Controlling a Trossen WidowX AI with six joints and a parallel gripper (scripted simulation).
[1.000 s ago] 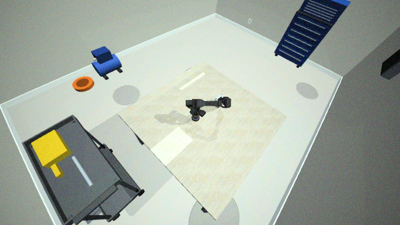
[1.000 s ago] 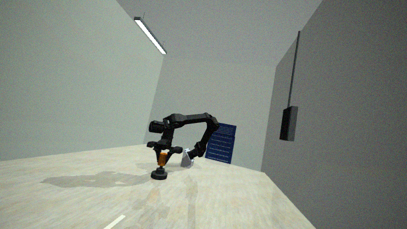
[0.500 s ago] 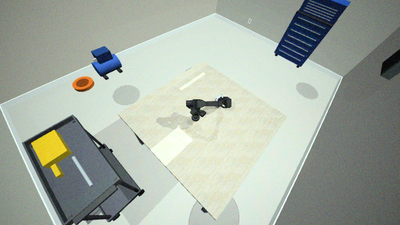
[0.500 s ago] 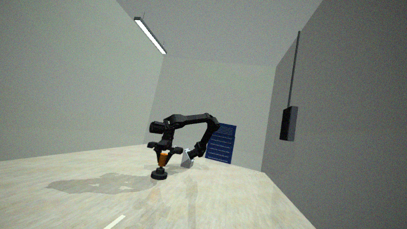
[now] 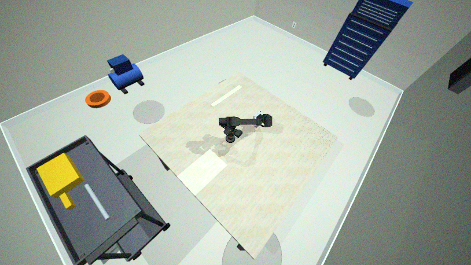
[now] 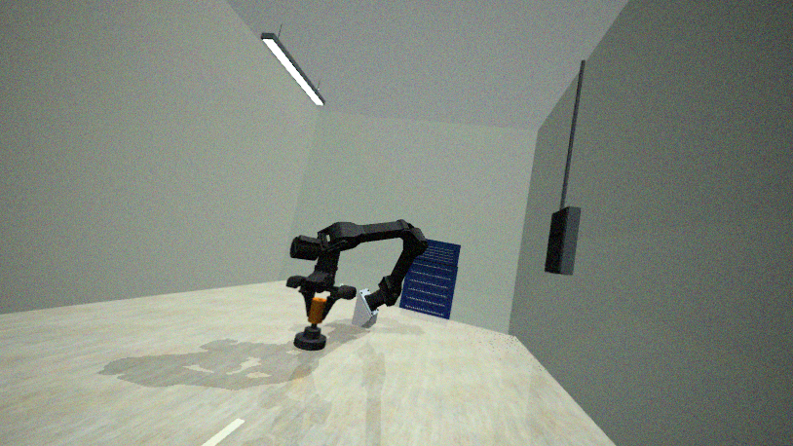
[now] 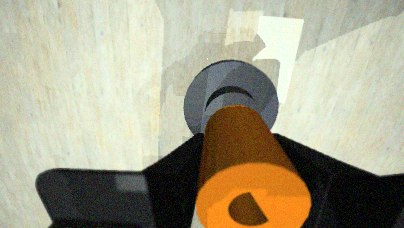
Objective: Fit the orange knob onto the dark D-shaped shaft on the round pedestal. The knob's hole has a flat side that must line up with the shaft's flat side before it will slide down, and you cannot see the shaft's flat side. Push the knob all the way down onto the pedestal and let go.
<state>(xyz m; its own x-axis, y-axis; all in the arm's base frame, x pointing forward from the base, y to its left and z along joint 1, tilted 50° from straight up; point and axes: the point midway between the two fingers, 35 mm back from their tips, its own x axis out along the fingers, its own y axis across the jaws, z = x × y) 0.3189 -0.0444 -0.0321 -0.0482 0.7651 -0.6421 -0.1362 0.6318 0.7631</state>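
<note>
Right now the orange knob is 20 mm above my gripper tip. Also, from my gripper tip: pedestal 40 mm below.
</note>
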